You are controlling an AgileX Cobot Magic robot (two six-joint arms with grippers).
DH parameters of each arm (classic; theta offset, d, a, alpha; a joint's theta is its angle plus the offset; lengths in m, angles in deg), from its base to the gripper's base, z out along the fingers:
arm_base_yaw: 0 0.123 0 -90
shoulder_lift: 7.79 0 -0.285 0
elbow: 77.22 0 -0.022 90
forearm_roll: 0 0.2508 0 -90
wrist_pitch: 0 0 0.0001 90
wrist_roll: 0 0.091 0 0
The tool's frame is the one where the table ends.
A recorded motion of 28 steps. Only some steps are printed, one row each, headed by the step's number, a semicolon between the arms.
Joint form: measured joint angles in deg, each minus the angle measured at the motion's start. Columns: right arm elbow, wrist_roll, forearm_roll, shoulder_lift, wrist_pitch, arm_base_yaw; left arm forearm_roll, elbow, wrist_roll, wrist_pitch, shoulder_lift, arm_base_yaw.
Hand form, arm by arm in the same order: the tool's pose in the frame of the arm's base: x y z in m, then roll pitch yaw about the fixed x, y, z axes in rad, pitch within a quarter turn. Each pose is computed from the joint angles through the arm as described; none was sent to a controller.
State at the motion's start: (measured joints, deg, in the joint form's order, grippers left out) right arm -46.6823 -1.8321 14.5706 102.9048 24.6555 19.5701; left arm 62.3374 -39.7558 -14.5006 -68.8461 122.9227 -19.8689
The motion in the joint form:
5: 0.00 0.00 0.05 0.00 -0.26 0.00; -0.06 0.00 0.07 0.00 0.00 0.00
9: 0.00 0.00 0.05 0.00 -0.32 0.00; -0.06 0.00 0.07 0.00 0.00 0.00
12: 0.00 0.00 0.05 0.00 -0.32 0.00; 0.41 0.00 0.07 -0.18 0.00 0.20
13: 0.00 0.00 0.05 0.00 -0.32 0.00; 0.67 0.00 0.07 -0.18 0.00 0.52
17: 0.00 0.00 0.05 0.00 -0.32 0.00; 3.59 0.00 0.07 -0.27 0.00 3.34
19: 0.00 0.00 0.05 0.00 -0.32 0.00; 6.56 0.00 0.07 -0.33 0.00 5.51
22: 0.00 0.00 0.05 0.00 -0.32 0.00; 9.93 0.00 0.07 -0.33 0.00 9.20
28: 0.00 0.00 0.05 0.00 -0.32 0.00; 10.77 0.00 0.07 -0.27 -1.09 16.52
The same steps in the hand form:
5: 0.2779 0.1089 0.1204 2.9860 0.2369 -3.0060; 0.2606 -0.1740 0.0739 -2.9169 1.2962 2.0004
9: 0.2780 0.1089 0.1204 2.9860 0.2379 -3.0062; 0.2606 -0.1740 0.0739 -2.9169 1.2962 2.0004
12: 0.2780 0.1089 0.1204 2.9860 0.2379 -3.0062; 0.2604 -0.1733 0.0741 -2.9181 1.2980 1.9942
13: 0.2780 0.1089 0.1204 2.9860 0.2379 -3.0062; 0.2610 -0.1719 0.0740 -2.9205 1.2973 1.9931
17: 0.2780 0.1089 0.1204 2.9860 0.2379 -3.0062; 0.2650 -0.1596 0.0733 -2.9443 1.2910 1.9692
19: 0.2780 0.1089 0.1204 2.9860 0.2379 -3.0062; 0.2665 -0.1501 0.0726 -2.9663 1.2835 1.9349
22: 0.2780 0.1089 0.1204 2.9860 0.2379 -3.0062; 0.2708 -0.1334 0.0716 -2.9891 1.2734 1.9200
28: 0.2780 0.1089 0.1204 2.9860 0.2379 -3.0062; 0.2853 -0.0982 0.0768 -3.0525 1.2787 1.9730

